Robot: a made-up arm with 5 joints. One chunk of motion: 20 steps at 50 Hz.
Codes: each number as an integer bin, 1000 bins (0 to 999) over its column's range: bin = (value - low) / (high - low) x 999, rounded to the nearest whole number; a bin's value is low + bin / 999 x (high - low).
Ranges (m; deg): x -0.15..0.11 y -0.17..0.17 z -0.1..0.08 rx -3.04..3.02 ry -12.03..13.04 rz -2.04..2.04
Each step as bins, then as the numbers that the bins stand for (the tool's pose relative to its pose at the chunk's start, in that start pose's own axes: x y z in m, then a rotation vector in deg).
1 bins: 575 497 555 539 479 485
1 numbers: -0.0004 -0.0009 0.0000 0.23 -0.01 -0.06
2 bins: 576 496 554 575 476 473
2 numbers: -0.0001 -0.0012 -0.0002 0.45 -0.08 -0.11
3 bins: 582 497 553 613 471 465
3 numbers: 0.0015 -0.0009 -0.0004 0.68 -0.21 -0.14
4 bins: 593 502 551 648 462 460
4 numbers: 0.0043 0.0009 -0.0007 0.89 -0.44 -0.16
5 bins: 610 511 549 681 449 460
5 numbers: 0.0088 0.0039 -0.0011 1.09 -0.76 -0.16
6 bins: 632 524 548 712 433 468
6 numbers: 0.0145 0.0083 -0.0013 1.28 -1.16 -0.13
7 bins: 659 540 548 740 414 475
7 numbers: 0.0215 0.0138 -0.0013 1.45 -1.64 -0.10
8 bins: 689 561 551 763 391 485
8 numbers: 0.0293 0.0209 -0.0007 1.59 -2.22 -0.06
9 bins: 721 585 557 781 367 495
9 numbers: 0.0376 0.0291 0.0004 1.70 -2.82 -0.02
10 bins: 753 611 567 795 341 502
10 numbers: 0.0460 0.0379 0.0022 1.78 -3.47 0.01
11 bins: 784 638 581 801 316 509
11 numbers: 0.0540 0.0471 0.0047 1.82 -4.10 0.04
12 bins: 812 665 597 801 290 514
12 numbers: 0.0613 0.0563 0.0076 1.82 -4.75 0.06
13 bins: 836 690 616 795 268 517
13 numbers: 0.0676 0.0648 0.0110 1.78 -5.30 0.07
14 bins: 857 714 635 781 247 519
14 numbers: 0.0730 0.0730 0.0144 1.70 -5.83 0.08
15 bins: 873 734 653 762 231 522
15 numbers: 0.0772 0.0798 0.0177 1.58 -6.23 0.09
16 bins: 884 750 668 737 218 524
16 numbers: 0.0801 0.0853 0.0204 1.43 -6.56 0.10
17 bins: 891 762 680 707 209 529
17 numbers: 0.0819 0.0893 0.0225 1.25 -6.79 0.12
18 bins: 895 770 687 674 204 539
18 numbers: 0.0829 0.0921 0.0238 1.05 -6.91 0.16
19 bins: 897 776 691 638 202 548
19 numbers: 0.0835 0.0941 0.0245 0.83 -6.96 0.20
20 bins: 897 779 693 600 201 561
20 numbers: 0.0835 0.0951 0.0249 0.60 -6.99 0.25
